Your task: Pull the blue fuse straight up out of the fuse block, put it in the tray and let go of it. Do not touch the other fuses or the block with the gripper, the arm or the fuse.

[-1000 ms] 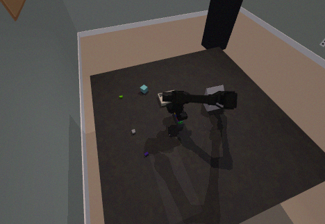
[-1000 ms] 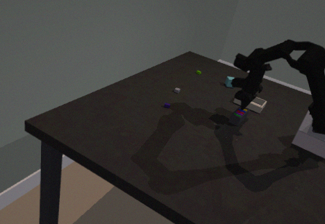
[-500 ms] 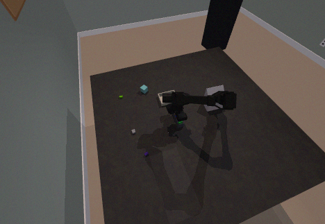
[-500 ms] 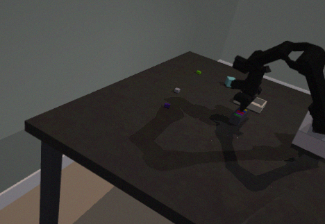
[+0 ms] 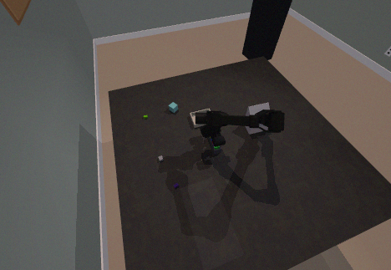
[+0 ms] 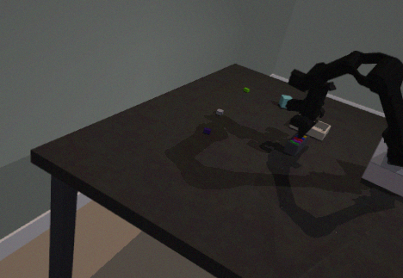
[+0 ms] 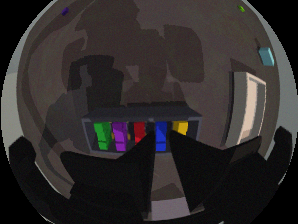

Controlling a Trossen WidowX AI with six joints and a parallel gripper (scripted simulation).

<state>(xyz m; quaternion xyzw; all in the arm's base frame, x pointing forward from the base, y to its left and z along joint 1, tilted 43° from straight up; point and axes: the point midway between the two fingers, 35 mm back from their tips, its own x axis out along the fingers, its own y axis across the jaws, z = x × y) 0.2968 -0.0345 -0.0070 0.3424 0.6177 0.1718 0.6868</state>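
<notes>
The blue fuse lies 10 mm below my gripper tip. The rest, counted from my gripper tip: red fuse (20 mm to the left, 10 mm below); then yellow fuse (20 mm to the right, 10 mm below); then purple fuse (10 mm ahead, 40 mm to the left, 10 mm below).
</notes>
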